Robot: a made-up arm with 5 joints.
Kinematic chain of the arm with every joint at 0, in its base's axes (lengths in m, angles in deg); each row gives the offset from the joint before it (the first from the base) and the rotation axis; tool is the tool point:
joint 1: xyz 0 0 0.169 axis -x
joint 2: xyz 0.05 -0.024 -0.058 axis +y
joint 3: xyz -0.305 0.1 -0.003 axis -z
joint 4: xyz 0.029 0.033 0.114 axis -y
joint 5: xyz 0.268 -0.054 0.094 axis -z
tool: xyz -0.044 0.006 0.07
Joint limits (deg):
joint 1: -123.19..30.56
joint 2: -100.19..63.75
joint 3: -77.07..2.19
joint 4: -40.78..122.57
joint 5: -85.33..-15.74
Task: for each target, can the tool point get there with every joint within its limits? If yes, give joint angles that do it. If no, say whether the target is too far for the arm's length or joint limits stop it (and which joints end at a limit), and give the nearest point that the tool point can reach.
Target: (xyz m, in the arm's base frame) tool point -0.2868 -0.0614 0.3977
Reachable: yes | joints -76.96 -39.64 -55.82 19.74 -52.93
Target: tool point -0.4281 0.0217 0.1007
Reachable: yes | joints 6.71 -55.02 -61.50 66.36 -39.14
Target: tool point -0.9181 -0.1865 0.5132
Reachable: no: too far | nearest point -0.4996 -0.0939 0.3422 | short by 0.461 m
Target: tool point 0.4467 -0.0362 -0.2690
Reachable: no: joint limits stop it (at a limit: joint 1, joint 2, joint 3, joint 5) | nearest point 0.2154 -0.2178 -0.1211 | short by 0.329 m
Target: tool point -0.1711 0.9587 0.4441
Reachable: no: too far | nearest point -0.0888 0.6225 0.3476 | short by 0.359 m
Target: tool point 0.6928 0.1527 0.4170
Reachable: no: joint limits stop it (at a limit: joint 2, joint 5) | nearest point 0.3384 0.1407 0.3975 | short by 0.355 m
